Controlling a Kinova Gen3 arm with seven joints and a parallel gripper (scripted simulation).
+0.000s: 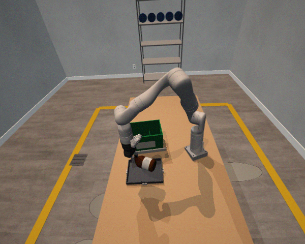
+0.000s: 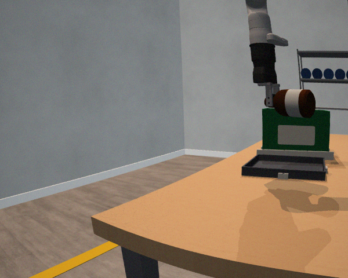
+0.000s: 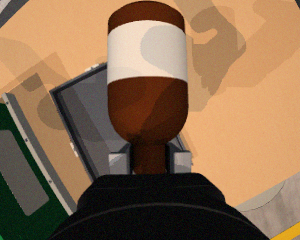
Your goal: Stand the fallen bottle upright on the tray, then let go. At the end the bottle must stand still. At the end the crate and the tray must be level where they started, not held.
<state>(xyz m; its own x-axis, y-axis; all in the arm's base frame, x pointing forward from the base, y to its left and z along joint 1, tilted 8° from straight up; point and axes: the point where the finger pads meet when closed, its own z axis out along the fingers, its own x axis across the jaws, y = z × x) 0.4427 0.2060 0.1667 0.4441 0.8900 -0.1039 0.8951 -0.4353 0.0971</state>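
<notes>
Right now the brown bottle is 5 cm behind my hand, 2 cm to the left of it and 1 cm below it. The rest, counted from my hand: green crate: 31 cm to the right, 12 cm below, 5 cm behind; dark tray: 19 cm below, 5 cm behind, 4 cm to the right.
</notes>
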